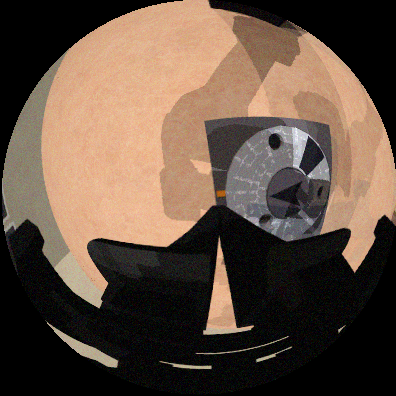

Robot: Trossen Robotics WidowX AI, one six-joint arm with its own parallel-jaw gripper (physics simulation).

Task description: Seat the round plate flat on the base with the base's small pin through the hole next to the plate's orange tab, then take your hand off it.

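Frame: origin at the arm's base, x ahead, y up, z right, level; metres.
Seen in the pictures: gripper, fingertip midpoint: (217,211).
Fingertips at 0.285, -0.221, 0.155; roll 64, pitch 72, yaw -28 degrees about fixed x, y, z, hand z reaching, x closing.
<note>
Pixels of each thing's middle, then the offset from my fingertips to it, as dx, dy, dz. "spot": a spot on its surface instead. Level surfaces: height alone.
- round grey plate, body centre: (290,193) +0.006, -0.014, -0.059
- square dark grey base, surface spot: (217,150) spot: -0.038, -0.028, -0.009
- small orange mark, surface spot: (221,193) spot: -0.002, -0.027, -0.002
- light wood-coloured table top, its level: dy -0.052
The round grey plate (248,167) with pale crack-like lines lies over the square dark grey base (217,150), right of the middle. The plate shows a dark round centre, a black wedge and small round holes near its rim. A small orange mark (221,193) shows on the base at the plate's left edge. The plate's orange tab and the base's pin do not show; the fingers cover the lower left of the plate and base. Whether the plate lies fully flat is hard to tell. My gripper (217,211) is shut and empty, its tips together in front of the base's lower left part.
The light wood-coloured table top (110,125) surrounds the base, with the arm's brown shadows across it above and left of the base. A grey-green floor area (25,140) lies beyond the table's curved-looking left edge.
</note>
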